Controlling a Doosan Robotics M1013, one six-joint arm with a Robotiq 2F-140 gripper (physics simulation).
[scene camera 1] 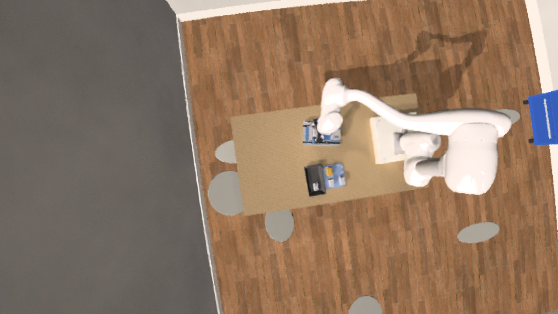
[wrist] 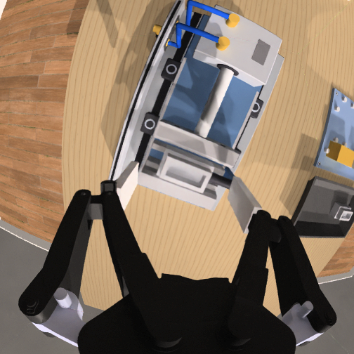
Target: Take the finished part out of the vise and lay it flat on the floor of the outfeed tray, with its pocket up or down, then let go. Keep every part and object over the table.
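Frame: origin at the arm's base, x left, y back, z up, level; centimetres.
Seen in the pictures: gripper, fingertip midpoint: [scene camera 1: 314, 132]; arm's base, origin of the base link: [scene camera 1: 403, 143].
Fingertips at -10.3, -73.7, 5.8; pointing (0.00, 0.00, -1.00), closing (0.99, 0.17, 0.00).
Observation:
Pixels of each thing's top centre, then the offset from my fingertips to it, as dx, dy, dz. "spot": a spot on its surface instead. Level surfaces: height alone.
- blue vise, middle of its top: [scene camera 1: 324, 132] +0.0, +7.7, -1.7
- black outfeed tray, surface spot: [scene camera 1: 313, 173] spot: +31.8, +0.0, -10.4
- small pocketed piece, middle of its top: [scene camera 1: 316, 187] +42.1, +1.2, -6.9
- light blue plate, middle of its top: [scene camera 1: 334, 176] +34.7, +17.0, -10.8
- orange block, middle of its top: [scene camera 1: 329, 171] +30.8, +12.5, -7.2
- wooden table, its level: dz -11.6
The finished part [wrist: 184, 175], a pale grey rectangular block with its pocket facing up, sits between the jaws of the grey and blue vise [scene camera 1: 308, 136] [wrist: 242, 102]. My gripper [wrist: 184, 180] is open and empty, its two pale finger pads standing apart on either side of the part. How far the pads are above or below the part's top is hard to tell. In scene camera 1 the arm's wrist hides the part and most of the gripper. The black outfeed tray [scene camera 1: 313, 173] [wrist: 317, 216] stands apart from the vise, with a small pocketed piece [scene camera 1: 315, 186] [wrist: 343, 213] inside.
A light blue plate [scene camera 1: 341, 168] [wrist: 331, 122] with an orange block [scene camera 1: 329, 171] [wrist: 341, 153] and white pieces lies beside the tray. Blue pipes [wrist: 202, 31] with yellow ends rise at the vise's far end. The wooden table [scene camera 1: 270, 160] [wrist: 95, 150] ends beyond the vise's left side in the wrist view.

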